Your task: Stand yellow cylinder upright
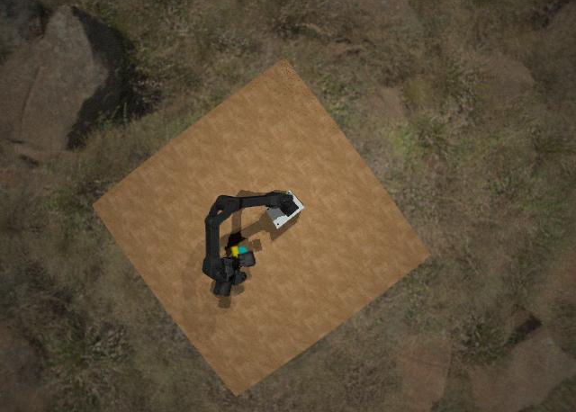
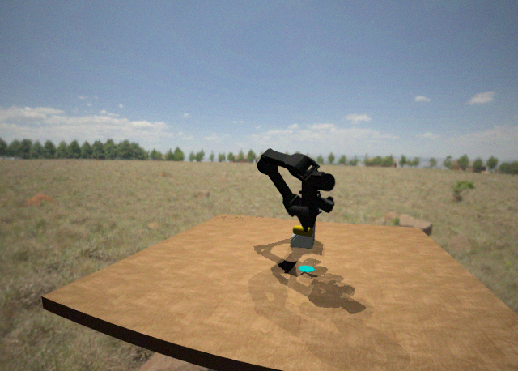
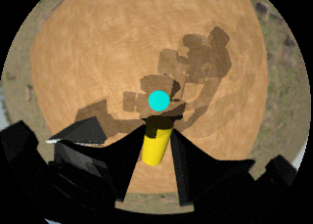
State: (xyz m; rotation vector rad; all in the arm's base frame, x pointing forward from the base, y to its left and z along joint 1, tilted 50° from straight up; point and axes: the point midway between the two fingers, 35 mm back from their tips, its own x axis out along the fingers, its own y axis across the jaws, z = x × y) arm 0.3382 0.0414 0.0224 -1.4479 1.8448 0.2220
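My gripper tip is 14 cm above the cyan circle. Also, from my gripper tip: yellow tall cylinder: 1 cm behind, 2 cm to the right.
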